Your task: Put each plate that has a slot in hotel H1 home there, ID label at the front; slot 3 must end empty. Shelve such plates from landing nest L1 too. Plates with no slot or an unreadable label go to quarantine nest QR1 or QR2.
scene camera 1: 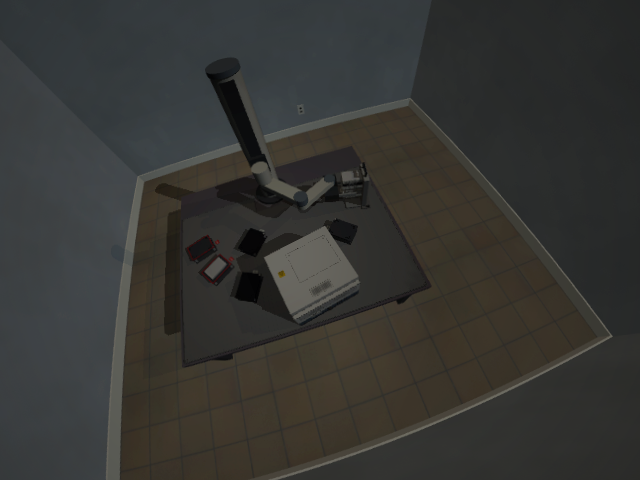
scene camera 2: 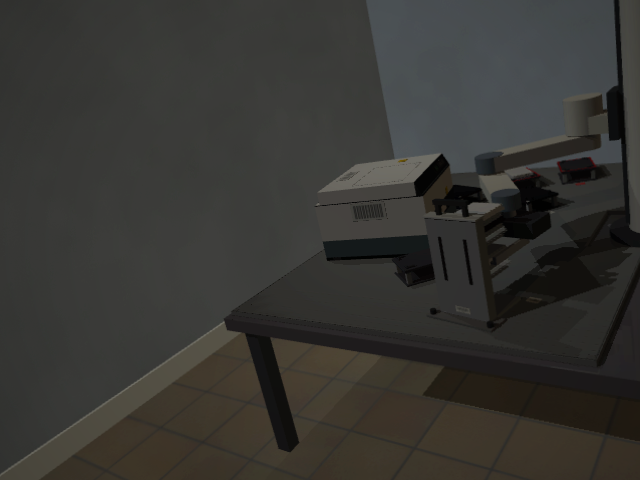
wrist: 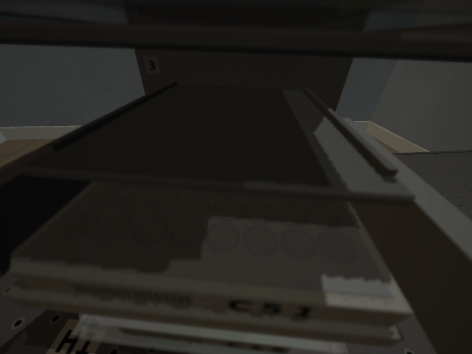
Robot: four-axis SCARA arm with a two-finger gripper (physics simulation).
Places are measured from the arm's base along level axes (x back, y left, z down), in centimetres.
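Pixels of known places: gripper, fingertip midpoint: [scene camera 1: 354,187].
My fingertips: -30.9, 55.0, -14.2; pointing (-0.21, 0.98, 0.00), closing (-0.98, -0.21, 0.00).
Ahead of a thing's pixels: the offset from my fingertips to its top centre, as dx, dy, dz. "spot": to the spot under its first point.
My gripper [scene camera 1: 341,191] [scene camera 2: 508,227] is at the open side of hotel H1 @(-1.5, +1.9, -16.8) [scene camera 1: 366,192] [scene camera 2: 457,263], shut on pale plate C51 @(+0.5, -2.3, -0.2) [wrist: 270,307]; its fingertips are hard to make out. The plate lies level beneath the slot 3 shelf @(+0.3, -1.3, -1.4) [wrist: 200,135], its label facing the wrist camera and its far part hidden by that shelf. No plate shows on the visible part of the slot 3 shelf. Another plate @(+0.5, -2.3, +2.7) [wrist: 215,336], its label blurred, shows below C51. A white plate @(-23.1, -100.9, +6.5) [scene camera 1: 215,268] [scene camera 2: 519,173] rests in one red-edged nest; the other red-edged nest @(-4.0, -110.9, +7.3) [scene camera 1: 201,248] [scene camera 2: 576,164] holds no visible plate.
A large white instrument @(-49.3, -44.0, -11.7) [scene camera 1: 312,271] [scene camera 2: 372,222] stands near the table's middle. Black nests @(spot: -12.4, -75.8, +8.0) [scene camera 1: 251,242] @(spot: -41.6, -81.6, +8.0) [scene camera 1: 249,286] @(spot: -24.3, -17.5, +7.9) [scene camera 1: 342,230] stand around it; their names are unreadable. A shelf edge @(spot: +0.8, -6.7, -4.1) [wrist: 235,40] crosses above C51. The hotel is close to the table's edge.
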